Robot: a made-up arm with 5 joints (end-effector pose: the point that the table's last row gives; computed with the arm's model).
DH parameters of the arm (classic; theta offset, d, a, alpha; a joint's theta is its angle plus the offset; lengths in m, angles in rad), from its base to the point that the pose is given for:
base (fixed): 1.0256 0 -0.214 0
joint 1: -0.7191 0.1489 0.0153 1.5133
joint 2: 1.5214 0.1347 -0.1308 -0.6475
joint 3: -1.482 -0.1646 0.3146 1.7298
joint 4: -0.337 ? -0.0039 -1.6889
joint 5: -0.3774 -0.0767 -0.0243 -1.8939
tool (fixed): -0.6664 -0.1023 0 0
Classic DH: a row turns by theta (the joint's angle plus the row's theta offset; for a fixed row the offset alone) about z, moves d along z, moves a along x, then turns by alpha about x.
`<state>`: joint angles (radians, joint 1 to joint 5).
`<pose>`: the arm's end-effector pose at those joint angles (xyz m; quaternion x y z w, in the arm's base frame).
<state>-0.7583 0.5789 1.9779 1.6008 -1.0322</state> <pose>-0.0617 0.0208 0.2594 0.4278 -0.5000 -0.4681 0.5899</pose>
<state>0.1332 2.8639 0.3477 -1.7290 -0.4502</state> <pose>-0.2281 -0.5240 0.2914 -0.1790 -0.8491 -0.4886 0.0911</pose>
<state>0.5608 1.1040 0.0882 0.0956 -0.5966</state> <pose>0.1279 -0.0629 0.3428 0.0644 -0.1090 -0.0443 0.9910</pose>
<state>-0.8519 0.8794 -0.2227 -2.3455 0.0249</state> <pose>0.1333 -0.6125 0.2468 -0.5048 -0.3793 0.3286 0.7024</pose>
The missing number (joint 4, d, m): -0.0222
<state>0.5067 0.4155 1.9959 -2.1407 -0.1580</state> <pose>-0.1909 -0.2298 0.3292 -0.6989 -0.7150 0.0061 0.0174</pose>
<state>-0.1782 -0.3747 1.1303 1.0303 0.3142</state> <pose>0.2125 -0.2009 0.1642 -0.0711 -0.3467 -0.7291 0.5858</pose>
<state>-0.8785 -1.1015 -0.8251 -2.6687 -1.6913</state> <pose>-0.4012 -0.3393 -0.2645 -0.1462 0.2806 0.6580 0.6833</pose>
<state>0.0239 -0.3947 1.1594 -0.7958 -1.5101</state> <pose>0.0289 -0.2035 0.2196 -0.7874 0.1778 -0.1682 0.5658</pose>
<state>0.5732 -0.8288 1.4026 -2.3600 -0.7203</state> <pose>0.1303 -0.0330 0.2472 0.6685 0.4402 -0.5989 0.0268</pose>
